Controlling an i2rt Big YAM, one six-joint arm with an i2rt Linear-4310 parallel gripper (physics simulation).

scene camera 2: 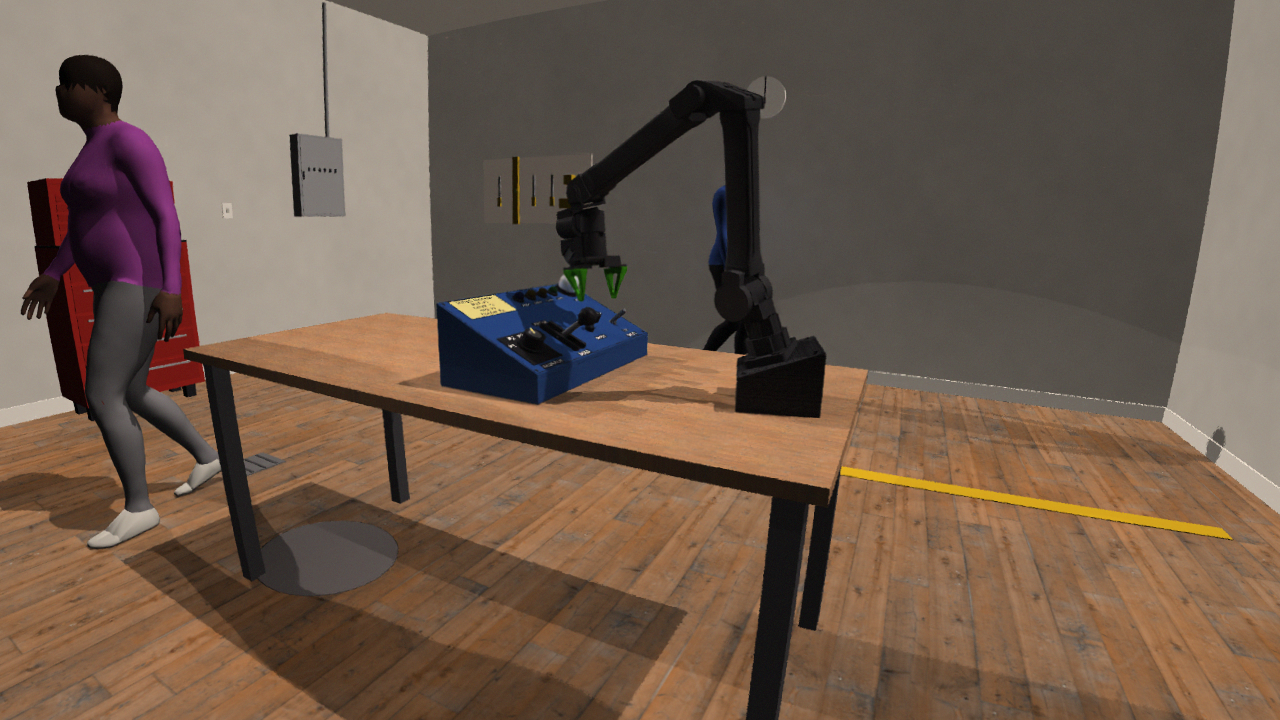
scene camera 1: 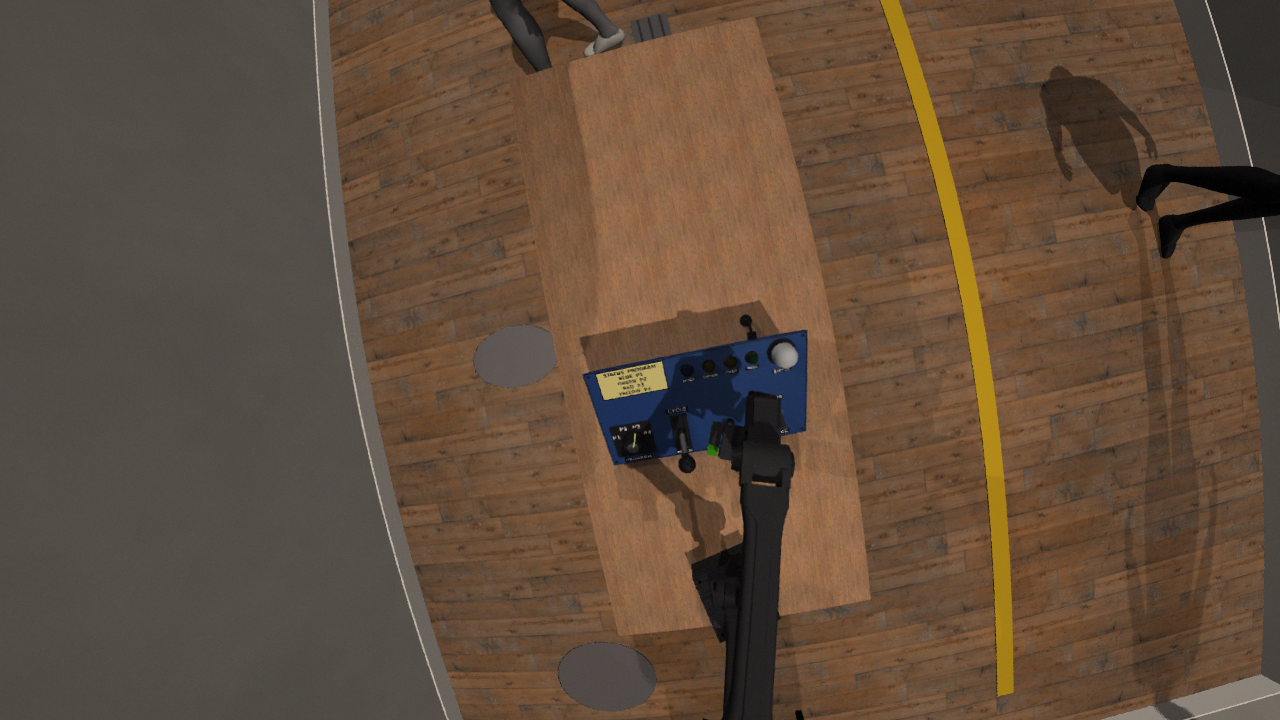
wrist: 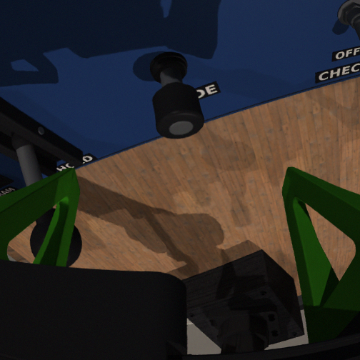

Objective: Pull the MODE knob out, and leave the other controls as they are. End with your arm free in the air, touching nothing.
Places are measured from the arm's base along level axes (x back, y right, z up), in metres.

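Pixels of known places: gripper, fingertip midpoint: [scene camera 2: 597, 299]; arm's base at its link origin: [scene camera 2: 771, 356] [scene camera 1: 735, 593].
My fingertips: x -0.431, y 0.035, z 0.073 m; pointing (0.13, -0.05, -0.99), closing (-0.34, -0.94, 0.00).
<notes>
For each thing: its middle in the pictures, then the offset to it from my fingertips. "pt": a spot on its surface instead.
- CYCLE lever at the middle of its body: [scene camera 2: 588, 316] [scene camera 1: 687, 464] dy -0.115, dx +0.048, dz -0.020 m
- PROGRAM knob at the middle of its body: [scene camera 2: 532, 340] [scene camera 1: 633, 444] dy -0.238, dx -0.004, dz -0.057 m
- white dome at a spot on its surface: [scene camera 1: 784, 355] pt dy +0.114, dx -0.173, dz +0.042 m
The black MODE knob [wrist: 178, 110] stands off the sloped blue panel [scene camera 1: 648, 413] [scene camera 2: 483, 360] [wrist: 110, 117] on a short grey stem above a dark collar. It shows upper middle in the wrist view, with its label partly covered. In scene camera 1 the arm hides it; in scene camera 2 I cannot tell it apart. My gripper [scene camera 2: 597, 297] [wrist: 180, 178] is open and empty, with green fingers above the panel. In the wrist view the knob appears between the fingers sideways but beyond the tips, with no contact visible.
The CYCLE lever [scene camera 1: 686, 464] [scene camera 2: 588, 316] [wrist: 27, 160] is left of the knob, its ball partly behind the left finger in the wrist view. The CHECK toggle [wrist: 350, 15] is to the right. The PROGRAM knob [scene camera 1: 632, 445] [scene camera 2: 532, 338] and white dome [scene camera 1: 784, 355] are also on the panel.
</notes>
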